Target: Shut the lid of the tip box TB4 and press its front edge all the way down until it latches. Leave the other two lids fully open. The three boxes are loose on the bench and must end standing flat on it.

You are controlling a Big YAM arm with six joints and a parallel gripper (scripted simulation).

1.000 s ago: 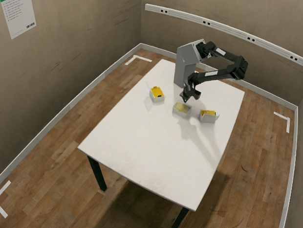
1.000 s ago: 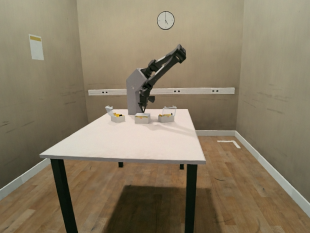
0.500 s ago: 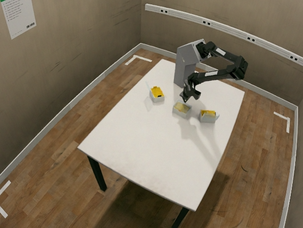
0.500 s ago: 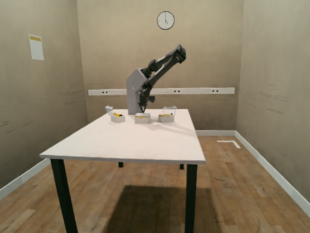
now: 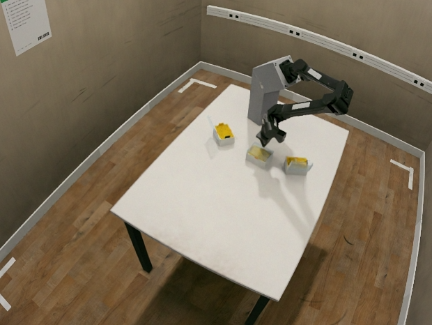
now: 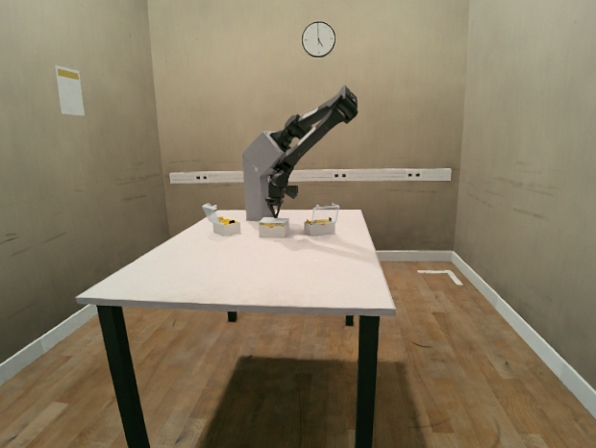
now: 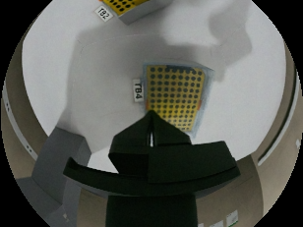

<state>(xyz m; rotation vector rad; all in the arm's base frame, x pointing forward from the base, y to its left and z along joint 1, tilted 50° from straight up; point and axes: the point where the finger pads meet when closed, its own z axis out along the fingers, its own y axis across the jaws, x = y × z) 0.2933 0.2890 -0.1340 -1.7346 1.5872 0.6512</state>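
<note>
Now: hand 3 cm short of the lid and 2 cm above it. From my hand the other things lie so: yellow rack: 3 cm below, 3 cm ahead; box: 25 cm to the right, 5 cm ahead, 2 cm below; tip box TB4: 4 cm below, 3 cm ahead.
</note>
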